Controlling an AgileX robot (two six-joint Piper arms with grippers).
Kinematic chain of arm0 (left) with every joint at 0, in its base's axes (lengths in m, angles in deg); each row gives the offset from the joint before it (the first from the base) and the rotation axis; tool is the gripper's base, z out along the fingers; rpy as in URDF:
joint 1: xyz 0 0 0.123 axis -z
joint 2: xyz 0 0 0 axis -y
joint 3: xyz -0.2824 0 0.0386 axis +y
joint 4: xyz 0.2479 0 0.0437 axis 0.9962 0 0.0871
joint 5: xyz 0 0 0 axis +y
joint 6: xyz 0.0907 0 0.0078 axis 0.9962 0 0.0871
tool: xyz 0 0 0 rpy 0 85 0
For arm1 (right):
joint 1: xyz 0 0 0.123 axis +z
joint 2: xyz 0 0 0 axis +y
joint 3: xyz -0.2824 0 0.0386 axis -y
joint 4: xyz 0.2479 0 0.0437 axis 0.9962 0 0.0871
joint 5: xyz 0 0 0 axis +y
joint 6: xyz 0.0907 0 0.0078 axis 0.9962 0 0.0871
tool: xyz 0 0 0 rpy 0 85 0
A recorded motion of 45 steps. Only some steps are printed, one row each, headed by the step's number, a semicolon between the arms.
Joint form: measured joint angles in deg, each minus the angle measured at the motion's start. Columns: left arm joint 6, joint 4, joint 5, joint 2, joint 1, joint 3; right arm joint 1, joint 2, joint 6, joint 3, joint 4, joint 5.
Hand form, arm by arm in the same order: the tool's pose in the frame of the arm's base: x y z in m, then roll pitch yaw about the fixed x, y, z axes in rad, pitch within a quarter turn. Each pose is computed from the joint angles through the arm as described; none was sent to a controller.
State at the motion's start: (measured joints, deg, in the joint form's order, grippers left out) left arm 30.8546 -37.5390 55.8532 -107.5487 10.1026 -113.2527; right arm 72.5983 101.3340 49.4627 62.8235 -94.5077 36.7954
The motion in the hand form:
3: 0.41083 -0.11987 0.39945 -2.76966 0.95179 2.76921; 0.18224 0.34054 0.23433 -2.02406 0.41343 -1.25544
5: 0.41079 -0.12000 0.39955 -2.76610 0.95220 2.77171; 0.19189 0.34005 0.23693 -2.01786 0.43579 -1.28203
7: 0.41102 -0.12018 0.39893 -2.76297 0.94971 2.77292; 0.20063 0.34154 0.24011 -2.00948 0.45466 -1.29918
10: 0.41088 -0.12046 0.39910 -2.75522 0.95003 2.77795; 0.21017 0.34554 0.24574 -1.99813 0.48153 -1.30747
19: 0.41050 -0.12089 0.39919 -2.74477 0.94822 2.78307; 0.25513 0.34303 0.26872 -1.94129 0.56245 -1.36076
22: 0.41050 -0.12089 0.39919 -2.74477 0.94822 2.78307; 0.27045 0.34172 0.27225 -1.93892 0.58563 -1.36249
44: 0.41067 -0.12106 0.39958 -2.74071 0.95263 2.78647; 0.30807 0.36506 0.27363 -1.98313 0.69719 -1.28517
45: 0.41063 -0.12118 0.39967 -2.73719 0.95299 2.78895; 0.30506 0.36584 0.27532 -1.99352 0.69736 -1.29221
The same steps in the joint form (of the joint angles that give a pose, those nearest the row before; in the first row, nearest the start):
3: 0.00 0.00 0.00 0.00 0.00 0.00; -2.62 0.99 1.30 1.06 0.00 0.14
5: 0.00 -0.12 0.00 0.00 0.00 0.00; -3.99 1.50 2.18 2.26 -0.09 0.14
7: 0.00 -0.21 0.10 -0.08 0.00 0.00; -5.12 2.20 2.56 3.86 -0.09 0.04
10: 0.00 -0.48 0.14 -0.08 0.00 0.00; -6.27 3.13 2.70 6.31 0.03 -0.54
19: 0.00 -0.83 0.35 -0.08 0.00 0.00; -12.29 5.38 2.85 13.96 0.03 -2.11
22: 0.00 -0.83 0.35 -0.08 0.00 0.00; -14.53 6.40 2.85 16.21 -0.08 -4.34
44: 0.13 -1.08 0.15 -0.08 0.00 0.00; -18.91 13.17 0.46 27.34 4.00 -16.25
45: 0.13 -1.20 0.15 -0.08 0.00 0.00; -18.51 12.85 -1.54 27.37 6.28 -15.94

